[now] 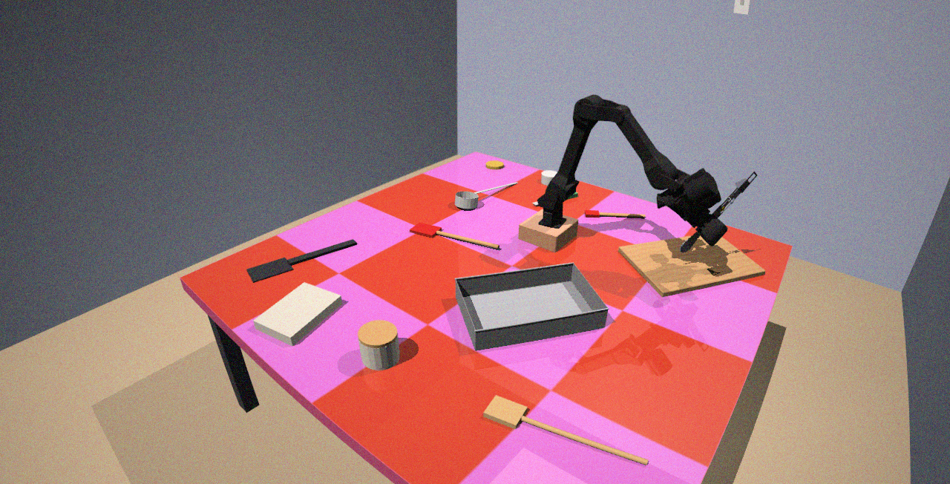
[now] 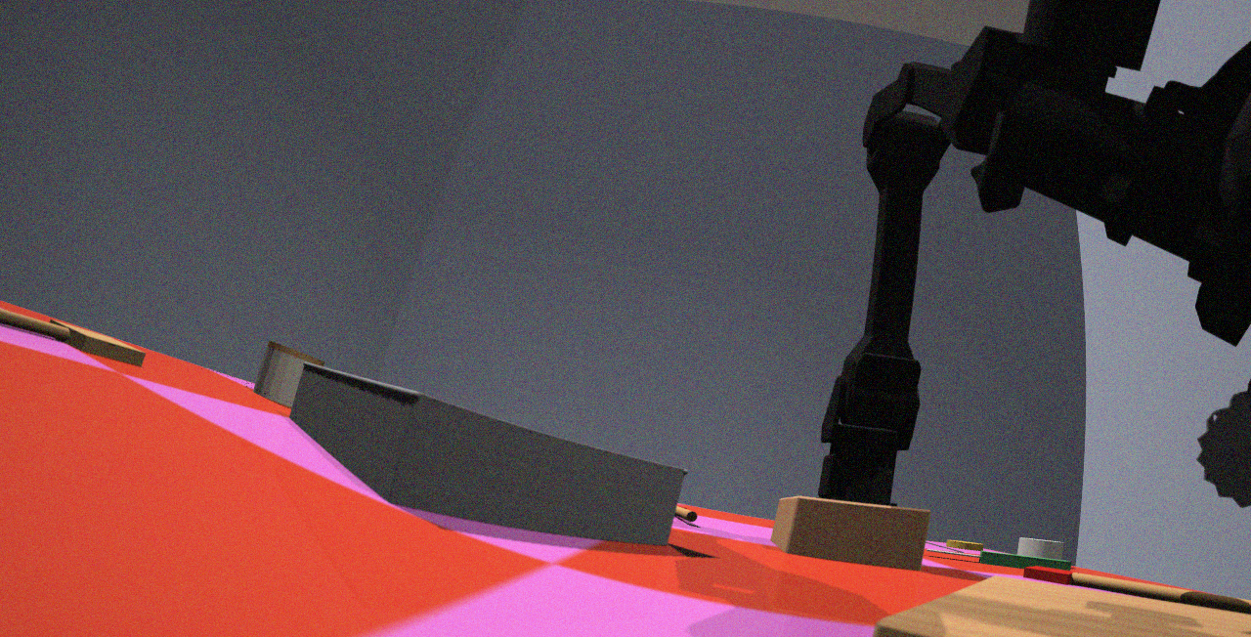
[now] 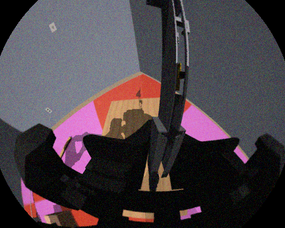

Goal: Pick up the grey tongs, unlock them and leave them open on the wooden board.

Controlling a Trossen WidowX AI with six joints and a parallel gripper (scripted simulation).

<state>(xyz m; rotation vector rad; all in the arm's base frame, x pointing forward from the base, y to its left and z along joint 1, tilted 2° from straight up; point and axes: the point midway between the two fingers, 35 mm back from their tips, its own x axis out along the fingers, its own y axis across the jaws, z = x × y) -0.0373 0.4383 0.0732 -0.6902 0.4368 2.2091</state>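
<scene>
My gripper tip is 120 mm above the wooden board, 50 mm to the left of it and 20 mm past it. Also, from my gripper tip: red spatula (720 mm to the right, 210 mm ahead, 120 mm below); then black spatula (1000 mm to the right, 550 mm ahead, 120 mm below); then roasting tin (420 mm ahead, 360 mm to the right, 100 mm below).
</scene>
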